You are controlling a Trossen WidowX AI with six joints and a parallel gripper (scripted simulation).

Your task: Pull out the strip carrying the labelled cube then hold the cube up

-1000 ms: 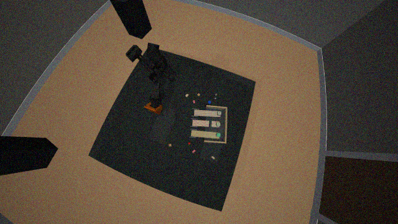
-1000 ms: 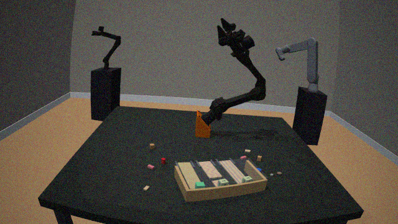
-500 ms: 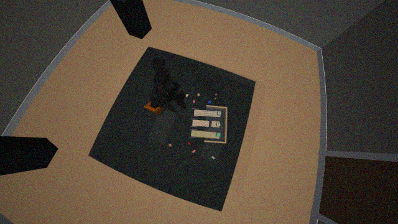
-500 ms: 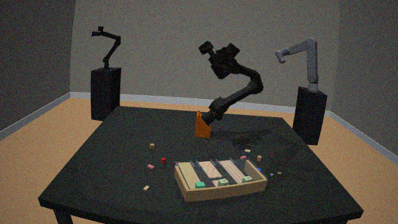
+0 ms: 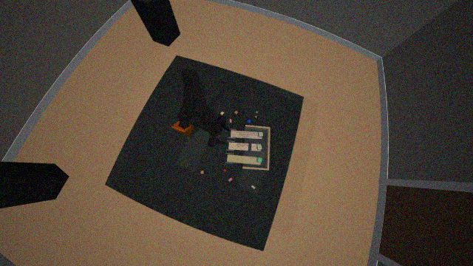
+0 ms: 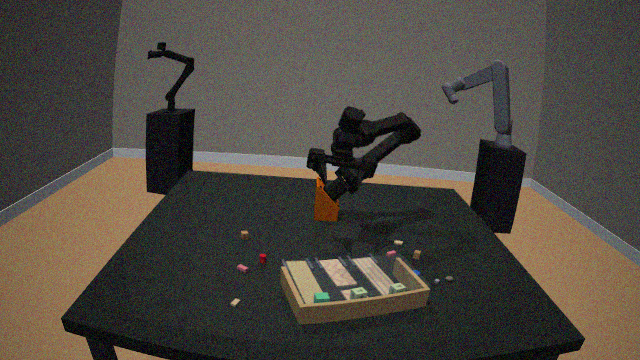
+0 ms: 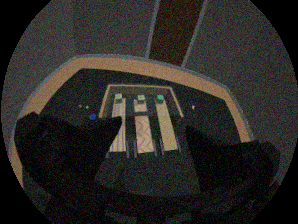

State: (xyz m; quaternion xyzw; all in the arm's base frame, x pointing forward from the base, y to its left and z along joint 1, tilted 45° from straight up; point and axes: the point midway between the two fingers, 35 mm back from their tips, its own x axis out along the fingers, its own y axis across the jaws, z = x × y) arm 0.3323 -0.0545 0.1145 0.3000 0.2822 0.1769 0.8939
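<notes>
Right now my gripper tip is 80 mm short of the zigzag strip, 20 mm to the right of it and 220 mm above it. The rest, counted from my gripper tip: red cylinder (70 mm ahead, 190 mm to the right, 210 mm below).
</notes>
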